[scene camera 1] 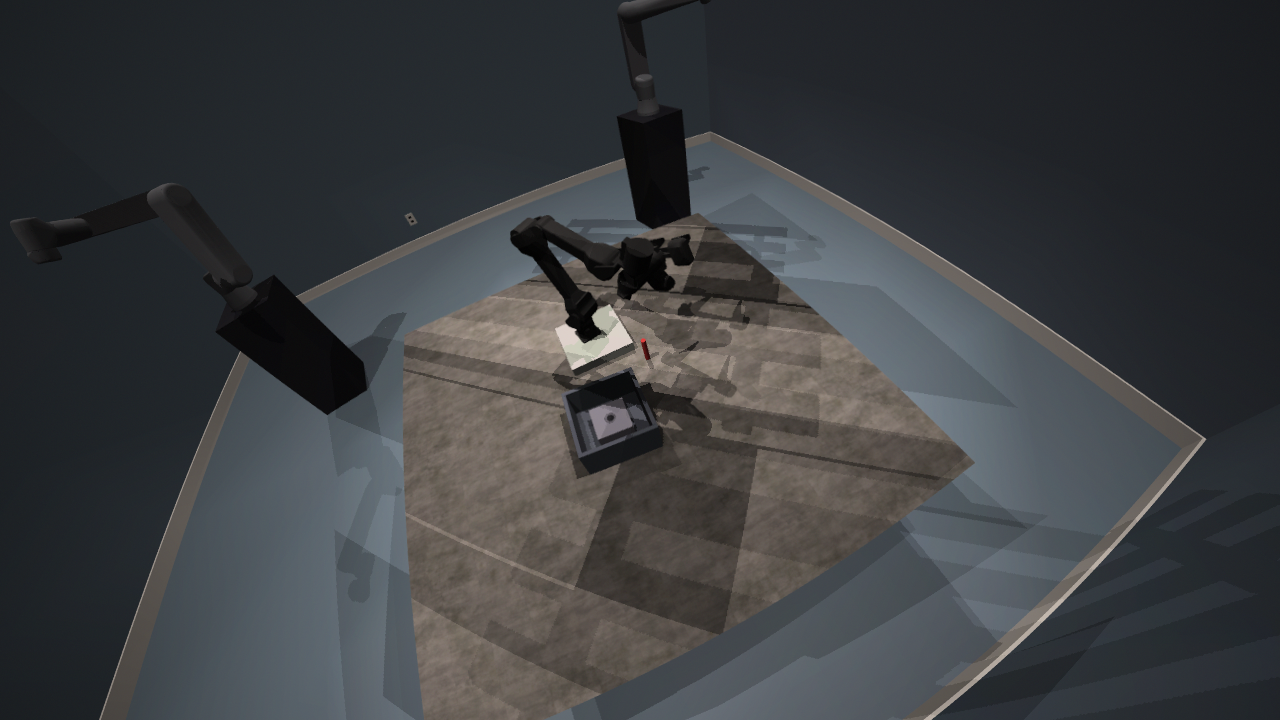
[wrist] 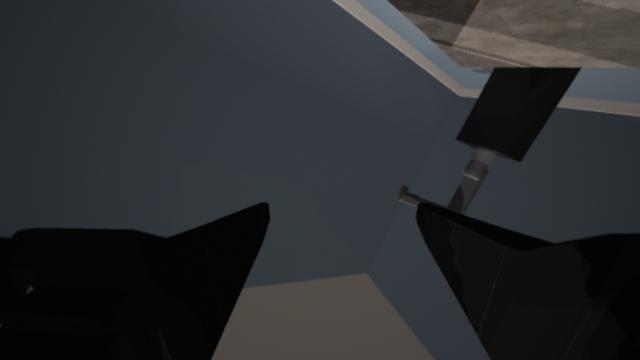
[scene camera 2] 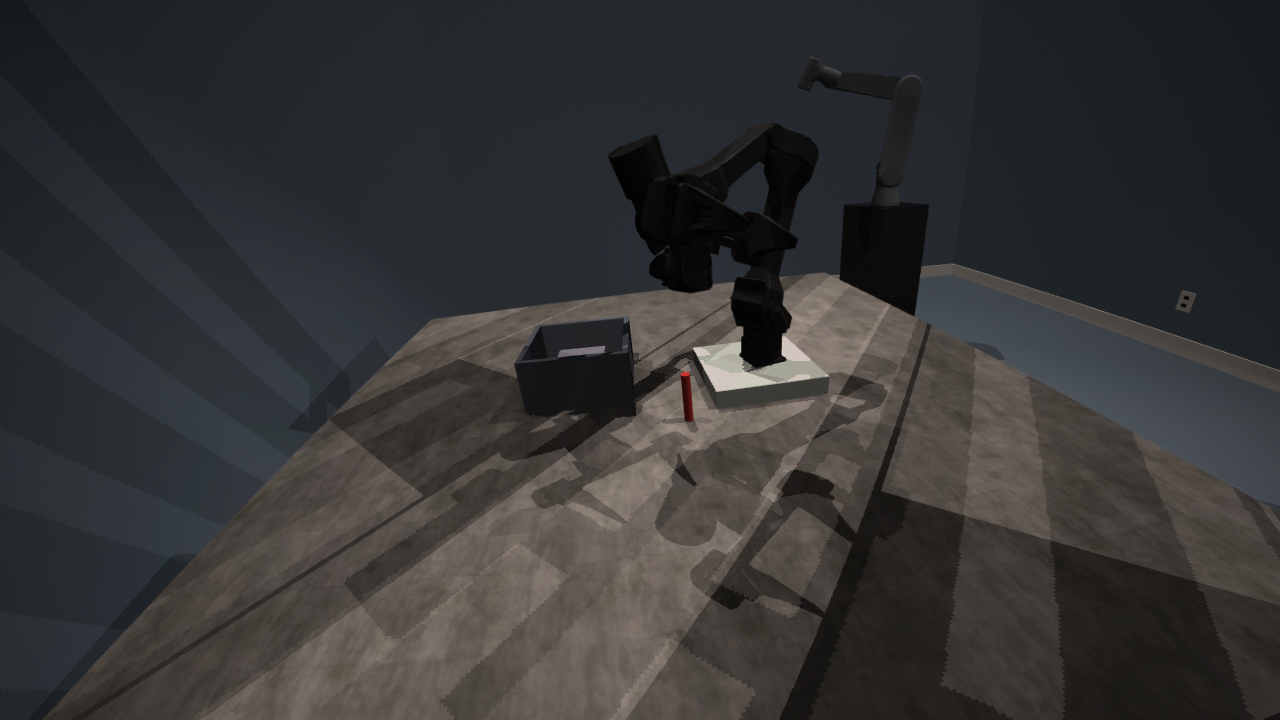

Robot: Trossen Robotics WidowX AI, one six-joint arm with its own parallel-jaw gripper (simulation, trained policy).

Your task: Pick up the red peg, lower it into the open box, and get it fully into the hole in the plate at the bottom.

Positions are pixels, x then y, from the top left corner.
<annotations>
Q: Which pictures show the dark box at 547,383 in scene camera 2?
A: Scene camera 1 and scene camera 2 only.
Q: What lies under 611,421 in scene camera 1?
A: A pale plate.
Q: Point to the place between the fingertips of my gripper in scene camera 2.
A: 772,233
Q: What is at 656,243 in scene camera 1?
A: My gripper.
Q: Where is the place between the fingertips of my gripper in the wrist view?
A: At 341,211
</annotations>
